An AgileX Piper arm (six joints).
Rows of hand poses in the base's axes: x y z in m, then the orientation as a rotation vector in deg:
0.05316 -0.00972 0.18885 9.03 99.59 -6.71
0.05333 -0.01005 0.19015 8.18 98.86 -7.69
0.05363 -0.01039 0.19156 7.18 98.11 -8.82
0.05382 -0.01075 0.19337 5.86 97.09 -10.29
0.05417 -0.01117 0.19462 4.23 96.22 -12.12
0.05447 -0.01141 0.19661 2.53 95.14 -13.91
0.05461 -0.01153 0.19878 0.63 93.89 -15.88
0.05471 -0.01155 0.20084 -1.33 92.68 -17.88
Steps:
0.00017 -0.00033 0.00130 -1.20 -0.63 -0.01
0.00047 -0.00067 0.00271 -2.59 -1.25 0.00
0.00066 -0.00103 0.00452 -4.41 -2.09 0.02
0.00101 -0.00145 0.00577 -6.65 -2.72 0.05
0.00131 -0.00169 0.00776 -8.93 -3.53 0.14
0.00145 -0.00181 0.00993 -11.48 -4.44 0.26
0.00155 -0.00183 0.01199 -14.08 -5.28 0.40

